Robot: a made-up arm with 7 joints.
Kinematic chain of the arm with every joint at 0, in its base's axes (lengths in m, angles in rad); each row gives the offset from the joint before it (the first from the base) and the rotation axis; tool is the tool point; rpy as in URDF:
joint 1: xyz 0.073 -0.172 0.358 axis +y
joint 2: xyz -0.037 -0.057 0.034 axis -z
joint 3: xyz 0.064 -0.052 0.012 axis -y
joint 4: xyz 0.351 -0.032 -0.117 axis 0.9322 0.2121 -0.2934
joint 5: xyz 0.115 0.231 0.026 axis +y
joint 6: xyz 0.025 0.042 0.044 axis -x
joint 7: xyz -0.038 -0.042 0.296 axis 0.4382 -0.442 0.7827
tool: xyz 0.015 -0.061 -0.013 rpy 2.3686 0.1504 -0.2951
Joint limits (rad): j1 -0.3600..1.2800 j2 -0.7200..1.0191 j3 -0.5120..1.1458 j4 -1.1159..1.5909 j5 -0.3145..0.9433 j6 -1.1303..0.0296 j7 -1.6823..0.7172
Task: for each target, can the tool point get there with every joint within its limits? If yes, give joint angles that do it. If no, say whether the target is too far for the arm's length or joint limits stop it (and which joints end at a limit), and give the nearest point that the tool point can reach.
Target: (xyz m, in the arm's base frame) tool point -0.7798 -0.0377 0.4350
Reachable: no: joint limits stop it (at a limit: joint 1, joint 2, joint 3, joint 6, joint 7) | nearest point -0.2444 -0.0174 0.6648 | short by 0.583 m
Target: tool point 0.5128 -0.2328 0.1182
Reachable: yes | joints 0.6010 -0.5673 -0.0630 0.9876 -0.1802 -0.6864 -1.2794
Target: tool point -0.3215 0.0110 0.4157
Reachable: no: joint limits stop it (at a limit: joint 1, joint 2, joint 3, joint 5, joint 6, joint 7) | nearest point -0.1778 0.0233 0.5551 | short by 0.201 m
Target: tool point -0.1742 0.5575 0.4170
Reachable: no: joint limits stop it (at a limit: joint 1, joint 2, joint 4, joint 6, joint 7) | nearest point -0.1304 0.3859 0.2765 | short by 0.226 m
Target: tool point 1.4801 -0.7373 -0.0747
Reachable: no: too far | nearest point 0.9118 -0.5401 0.1001 | short by 0.626 m
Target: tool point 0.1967 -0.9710 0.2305
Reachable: yes | joints 0.6111 0.8857 -0.0482 1.0438 0.8388 -0.4877 -0.8619
